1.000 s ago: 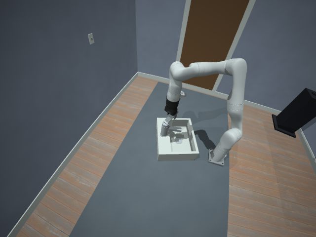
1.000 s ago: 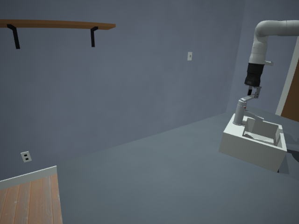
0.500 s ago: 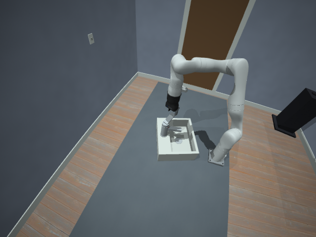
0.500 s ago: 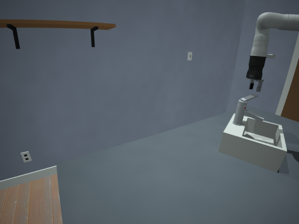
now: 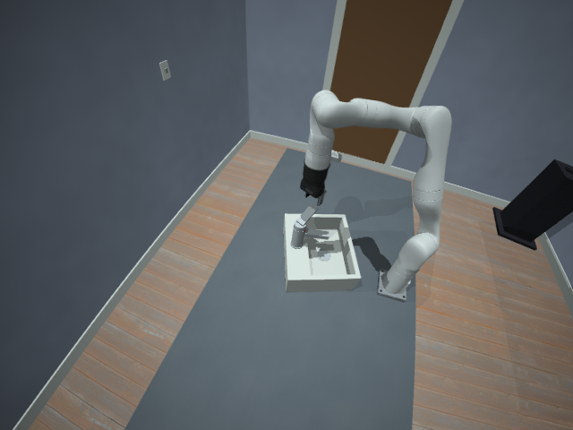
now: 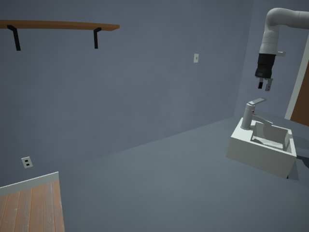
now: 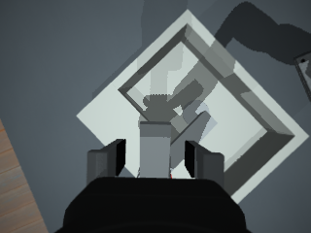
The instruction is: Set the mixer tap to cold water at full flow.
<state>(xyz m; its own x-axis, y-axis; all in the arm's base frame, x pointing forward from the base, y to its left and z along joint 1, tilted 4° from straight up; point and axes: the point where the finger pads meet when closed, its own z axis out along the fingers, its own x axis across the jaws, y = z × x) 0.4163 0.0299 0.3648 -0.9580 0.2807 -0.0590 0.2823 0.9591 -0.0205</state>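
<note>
The flat lever is 10 mm ahead of my hand, 20 mm to the left of it and 80 mm below it. The rest, counted from my hand: white basin 90 mm behind, 330 mm below; grey mixer tap 40 mm to the left, 130 mm below.
</note>
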